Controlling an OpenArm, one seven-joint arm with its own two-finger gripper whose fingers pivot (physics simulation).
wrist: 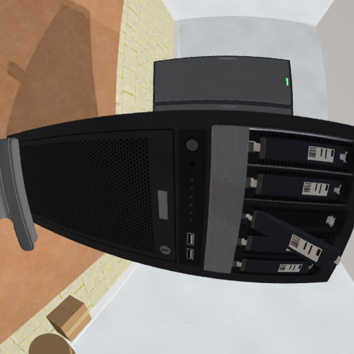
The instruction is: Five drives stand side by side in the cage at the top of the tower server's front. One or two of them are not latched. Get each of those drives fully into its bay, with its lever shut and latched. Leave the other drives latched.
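The robot's scene includes a dark lever (318, 252), and a black tower server (136, 185) is visible as well.
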